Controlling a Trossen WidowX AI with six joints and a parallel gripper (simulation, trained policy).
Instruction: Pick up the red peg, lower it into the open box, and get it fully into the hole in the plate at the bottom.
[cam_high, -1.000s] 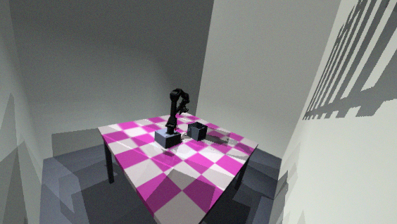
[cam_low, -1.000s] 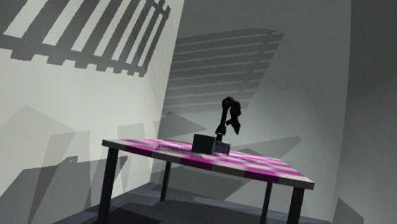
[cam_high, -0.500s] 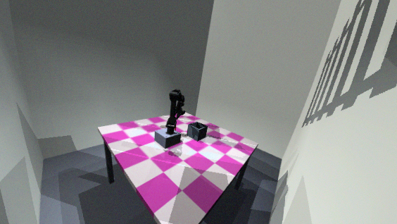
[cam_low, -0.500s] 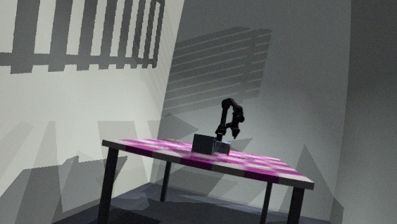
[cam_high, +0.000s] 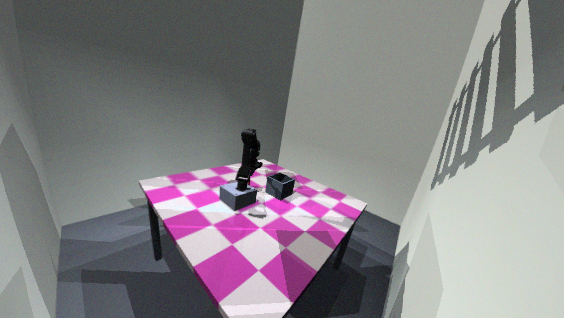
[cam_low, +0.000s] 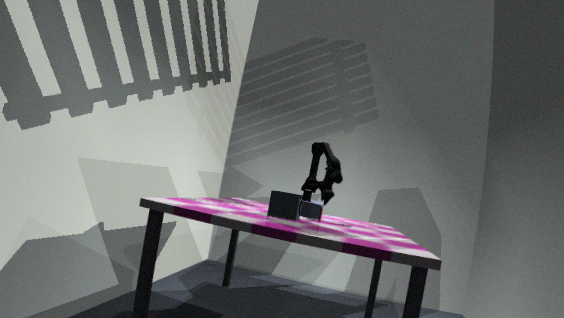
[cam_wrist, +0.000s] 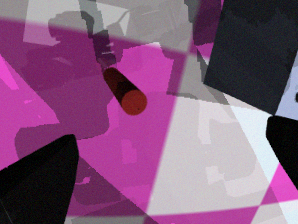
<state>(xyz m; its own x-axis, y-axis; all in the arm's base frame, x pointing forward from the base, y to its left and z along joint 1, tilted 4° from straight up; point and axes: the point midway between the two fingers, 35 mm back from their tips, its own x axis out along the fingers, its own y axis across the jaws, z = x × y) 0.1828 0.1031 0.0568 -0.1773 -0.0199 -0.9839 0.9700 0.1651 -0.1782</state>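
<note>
My gripper tip is 10 mm short of the red peg and 70 mm above it. Round my gripper tip: grey plate 140 mm ahead, 220 mm to the right, 70 mm below.
</note>
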